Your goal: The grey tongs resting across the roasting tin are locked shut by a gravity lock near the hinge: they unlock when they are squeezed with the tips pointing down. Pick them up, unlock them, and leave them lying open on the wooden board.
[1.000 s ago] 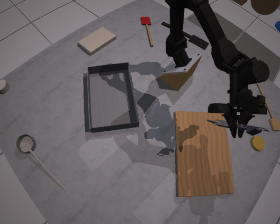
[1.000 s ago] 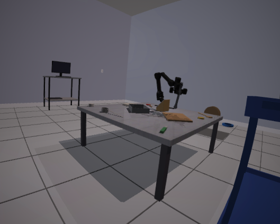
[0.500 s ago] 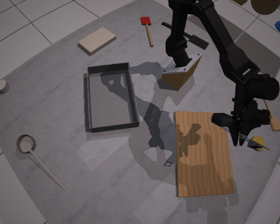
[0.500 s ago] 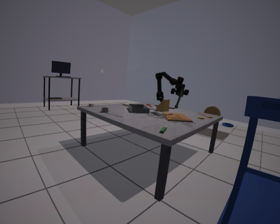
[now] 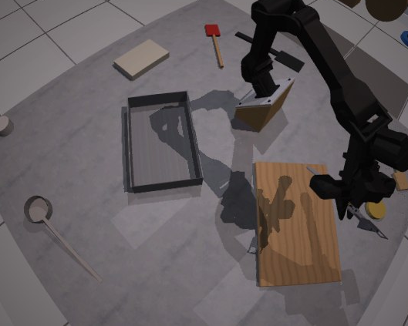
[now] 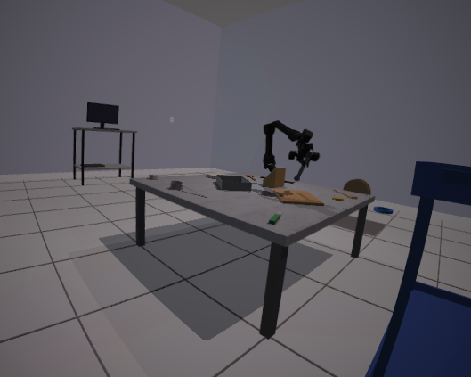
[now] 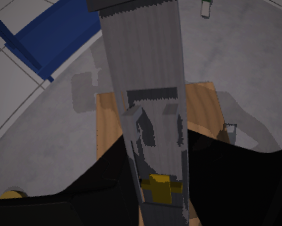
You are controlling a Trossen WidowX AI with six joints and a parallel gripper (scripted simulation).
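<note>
The yellow lock piece lies 2 cm behind my gripper tip, 2 cm to the right of it and 2 cm above it. From my gripper tip the other things lie so: wooden board: 2 cm behind, 5 cm to the right, 19 cm below; then roasting tin: 5 cm ahead, 51 cm to the right, 17 cm below; then yellow disc: 22 cm behind, 16 cm to the left, 19 cm below.
</note>
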